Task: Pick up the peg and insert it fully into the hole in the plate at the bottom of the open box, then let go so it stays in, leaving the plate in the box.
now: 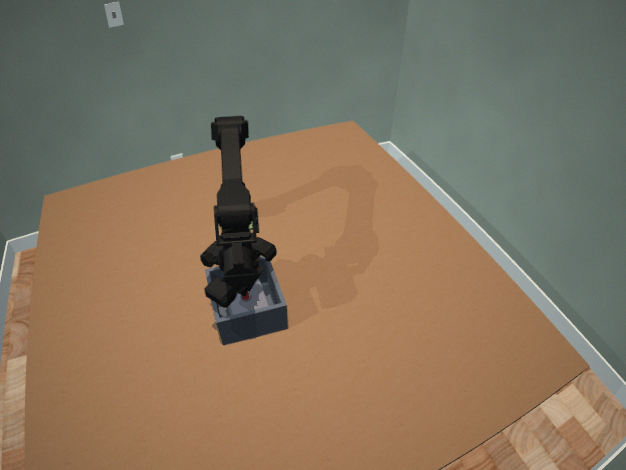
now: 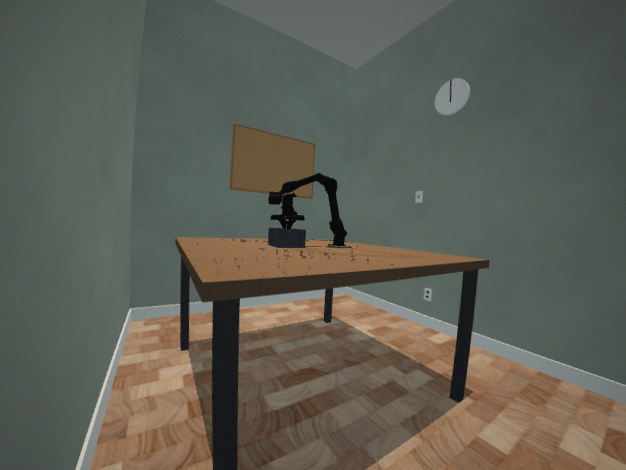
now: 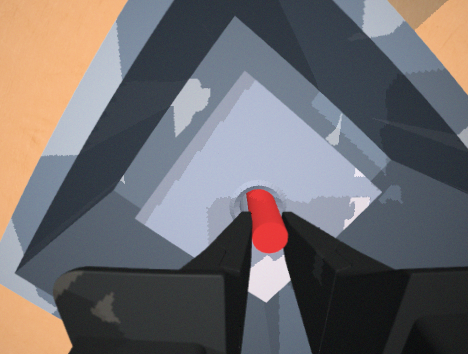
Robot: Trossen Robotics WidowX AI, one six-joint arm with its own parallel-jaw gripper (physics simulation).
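Seen in the pictures: gripper, between the fingertips: [image 1: 245,293] [image 3: 265,220]; arm's base, origin of its link: [image 2: 338,245].
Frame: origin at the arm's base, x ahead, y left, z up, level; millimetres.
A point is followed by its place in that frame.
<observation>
The red peg [image 1: 246,296] {x 312, y -117, z 54 mm} [image 3: 270,236] {x 305, y -116, z 76 mm} stands with its lower end in the round hole [image 3: 236,205] {x 310, y -127, z 47 mm} of the pale grey plate [image 1: 260,300] {x 334, y -92, z 46 mm} [image 3: 260,135] {x 274, y -131, z 46 mm}. Its upper part sticks up out of the plate; how deep the lower end sits is hidden. The plate lies on the bottom of the open blue-grey box [image 1: 252,324] {x 383, y -140, z 45 mm} [image 2: 287,238] {x 351, y -46, z 36 mm} [image 3: 75,120] {x 288, y -191, z 86 mm}. My gripper [image 1: 245,291] {x 306, y -115, z 60 mm} [image 2: 286,227] {x 306, y -115, z 60 mm} [image 3: 265,220] {x 306, y -115, z 60 mm} points down into the box and is shut on the peg, with one black fingertip against each side of its upper part.
The box walls stand around the fingers on all sides. The box stands on the brown table [image 1: 379,379] {x 632, y 36, z -12 mm} [image 2: 353,263] {x 441, y 464, z -12 mm}. The arm [image 1: 231,161] {x 235, y -76, z 371 mm} [image 2: 331,202] {x 82, y -2, z 250 mm} reaches over to the box from its base [image 2: 339,244] {x 19, y 22, z 6 mm}, and its shadow falls on the table beside the box.
</observation>
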